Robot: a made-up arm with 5 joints. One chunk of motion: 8 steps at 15 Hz.
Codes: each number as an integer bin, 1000 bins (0 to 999) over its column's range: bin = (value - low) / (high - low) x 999, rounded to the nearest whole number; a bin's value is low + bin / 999 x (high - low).
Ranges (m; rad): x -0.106..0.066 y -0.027..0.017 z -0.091..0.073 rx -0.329..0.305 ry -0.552..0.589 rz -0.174..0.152
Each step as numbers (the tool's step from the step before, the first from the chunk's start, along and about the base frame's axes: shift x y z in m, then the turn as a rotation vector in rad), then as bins.
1 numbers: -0.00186 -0.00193 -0.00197 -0.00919 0.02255 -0.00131
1 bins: 605 569 542 504 503 529
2 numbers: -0.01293 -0.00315 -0.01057 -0.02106 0.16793 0.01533
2 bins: 541 542 490 485 630 580
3 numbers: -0.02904 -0.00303 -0.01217 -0.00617 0.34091 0.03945
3 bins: 447 544 480 509 782 654
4 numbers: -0.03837 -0.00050 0.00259 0.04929 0.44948 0.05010
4 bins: 393 602 570 596 877 687
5 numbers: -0.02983 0.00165 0.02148 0.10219 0.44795 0.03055
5 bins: 442 650 685 679 876 627
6 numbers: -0.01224 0.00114 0.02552 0.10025 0.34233 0.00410
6 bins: 545 639 710 676 783 546
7 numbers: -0.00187 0.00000 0.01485 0.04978 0.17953 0.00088
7 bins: 605 613 645 597 640 536
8 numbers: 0.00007 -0.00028 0.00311 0.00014 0.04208 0.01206
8 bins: 616 607 573 519 520 570
